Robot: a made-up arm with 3 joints.
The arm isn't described. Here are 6 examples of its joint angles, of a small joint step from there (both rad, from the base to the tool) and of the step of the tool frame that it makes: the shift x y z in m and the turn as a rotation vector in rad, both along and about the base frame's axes.
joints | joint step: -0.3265 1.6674 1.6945 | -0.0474 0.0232 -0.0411
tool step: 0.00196 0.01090 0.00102 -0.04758 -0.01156 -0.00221
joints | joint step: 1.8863 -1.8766 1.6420 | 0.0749 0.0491 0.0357
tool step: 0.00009 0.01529 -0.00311 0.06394 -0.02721 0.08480
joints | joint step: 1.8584 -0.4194 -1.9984 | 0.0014 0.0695 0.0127
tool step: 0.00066 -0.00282 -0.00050 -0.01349 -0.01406 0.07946
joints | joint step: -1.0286 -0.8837 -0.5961 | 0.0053 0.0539 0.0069
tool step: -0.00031 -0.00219 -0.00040 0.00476 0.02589 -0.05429
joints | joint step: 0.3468 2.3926 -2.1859 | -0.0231 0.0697 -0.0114
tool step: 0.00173 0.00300 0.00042 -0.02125 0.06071 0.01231
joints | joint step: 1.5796 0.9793 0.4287 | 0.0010 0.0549 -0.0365
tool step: -0.00058 -0.00258 0.00039 0.00460 0.00613 0.01930
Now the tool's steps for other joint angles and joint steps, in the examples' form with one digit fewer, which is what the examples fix.
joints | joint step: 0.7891 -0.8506 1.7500 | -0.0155 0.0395 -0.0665
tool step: -0.0007 -0.0005 0.0021 -0.0096 -0.0251 -0.0075
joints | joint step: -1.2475 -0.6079 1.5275 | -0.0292 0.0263 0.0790
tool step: -0.0059 0.0037 0.0008 -0.0446 0.0200 -0.1035
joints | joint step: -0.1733 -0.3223 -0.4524 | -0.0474 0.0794 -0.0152
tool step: -0.0014 0.0056 0.0019 -0.0397 0.0696 -0.0176
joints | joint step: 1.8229 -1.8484 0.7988 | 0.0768 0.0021 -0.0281
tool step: 0.0008 0.0082 -0.0082 0.0766 -0.0117 -0.0235
